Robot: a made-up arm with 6 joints.
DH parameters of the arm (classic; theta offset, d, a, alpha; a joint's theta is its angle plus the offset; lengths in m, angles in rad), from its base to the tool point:
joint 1: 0 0.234 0 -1.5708
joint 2: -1.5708 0 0.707 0
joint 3: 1.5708 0.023 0 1.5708
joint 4: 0 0.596 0 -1.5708
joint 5: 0 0 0 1.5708
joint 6: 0 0.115 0 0
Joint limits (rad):
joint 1: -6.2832..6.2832
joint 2: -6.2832..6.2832
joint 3: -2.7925..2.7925
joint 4: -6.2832..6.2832
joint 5: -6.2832..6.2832
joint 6: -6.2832..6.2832
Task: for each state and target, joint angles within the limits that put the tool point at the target. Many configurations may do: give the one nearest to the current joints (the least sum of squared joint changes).
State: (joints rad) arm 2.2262 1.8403 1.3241 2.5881 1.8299 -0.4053
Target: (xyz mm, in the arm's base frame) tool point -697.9 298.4 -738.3
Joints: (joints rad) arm 2.6276 2.1548 0.8738 2.5897 1.5595 -0.4053
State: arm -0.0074 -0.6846 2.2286 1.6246 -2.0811 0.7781
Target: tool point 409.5 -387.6 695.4
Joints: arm -0.6041 0.0741 1.9466 1.5697 -1.8837 0.7781
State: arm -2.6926 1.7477 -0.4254 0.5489 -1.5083 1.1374
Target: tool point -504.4 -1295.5 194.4
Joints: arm -1.9325 1.6578 -0.0227 0.5033 -0.7125 1.1374
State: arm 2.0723 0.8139 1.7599 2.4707 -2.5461 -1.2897
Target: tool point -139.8 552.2 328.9
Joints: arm 1.8514 0.6205 2.0976 2.4771 -2.5144 -1.2897
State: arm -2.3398 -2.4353 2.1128 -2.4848 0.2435 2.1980
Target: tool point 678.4 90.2 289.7
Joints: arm -2.9936 -2.5573 2.1525 -2.4996 0.1781 2.1980
